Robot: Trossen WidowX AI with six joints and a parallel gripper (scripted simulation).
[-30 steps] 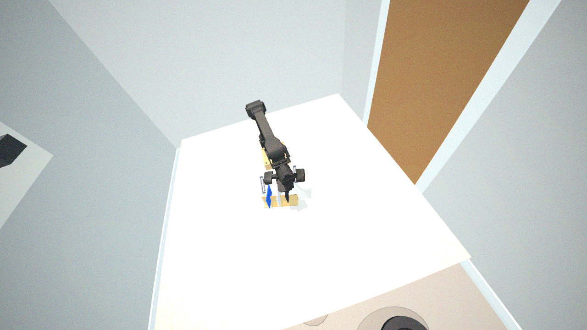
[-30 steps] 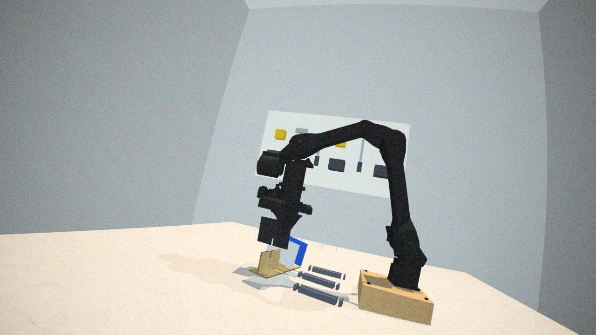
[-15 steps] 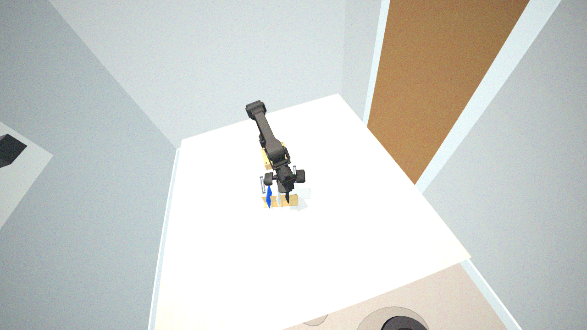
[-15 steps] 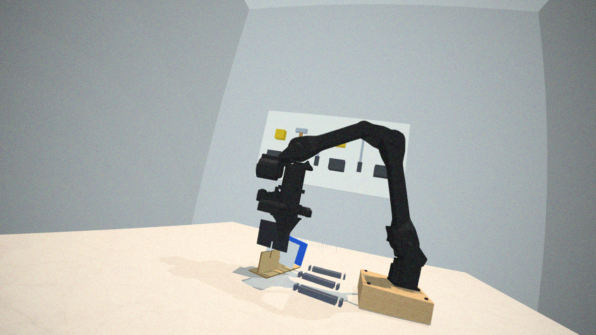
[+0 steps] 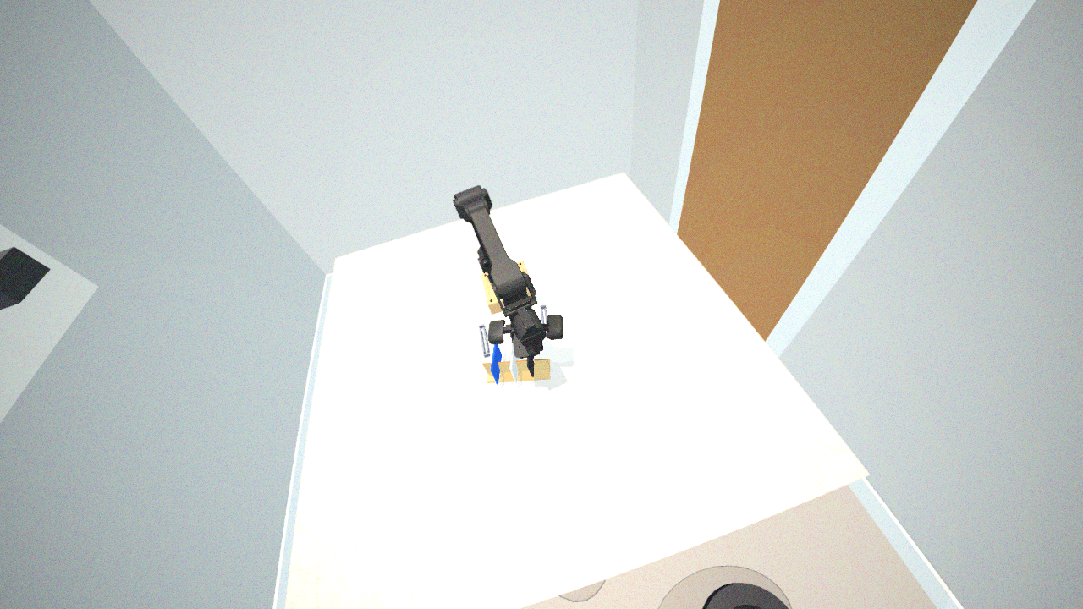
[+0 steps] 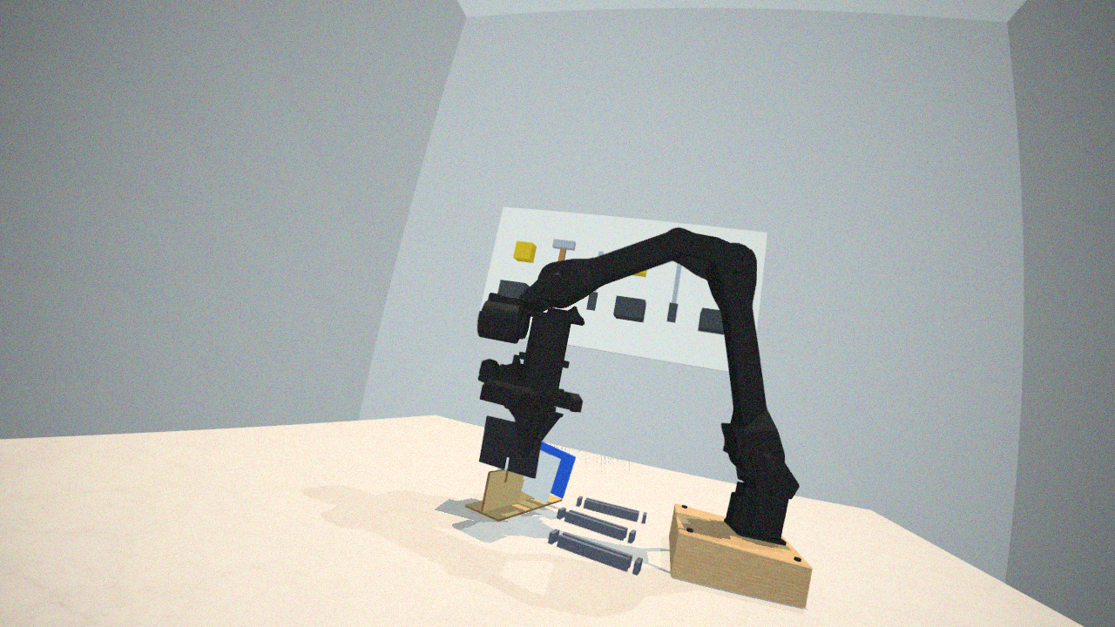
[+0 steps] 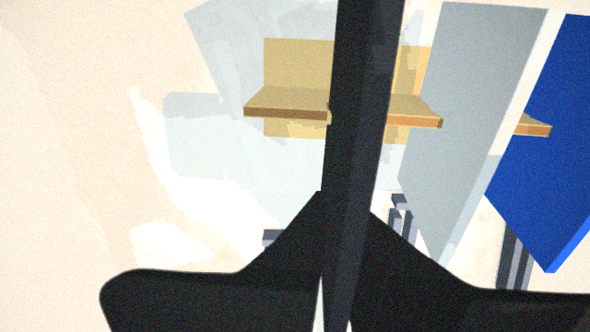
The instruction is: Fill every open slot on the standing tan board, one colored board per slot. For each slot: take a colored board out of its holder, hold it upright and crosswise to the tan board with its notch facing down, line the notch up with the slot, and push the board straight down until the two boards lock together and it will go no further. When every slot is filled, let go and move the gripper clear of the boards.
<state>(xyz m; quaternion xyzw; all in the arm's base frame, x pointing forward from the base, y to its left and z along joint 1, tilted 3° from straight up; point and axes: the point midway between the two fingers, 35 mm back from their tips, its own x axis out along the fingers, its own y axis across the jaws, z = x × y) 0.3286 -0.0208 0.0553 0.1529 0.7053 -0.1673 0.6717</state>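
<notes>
Right now my gripper tip is 6 cm to the left of the tan board and 6 cm above it. Also, from my gripper tip: blue board 2 cm behind, 10 cm to the right, 4 cm below; then black board 3 cm ahead, 1 cm to the right.
</notes>
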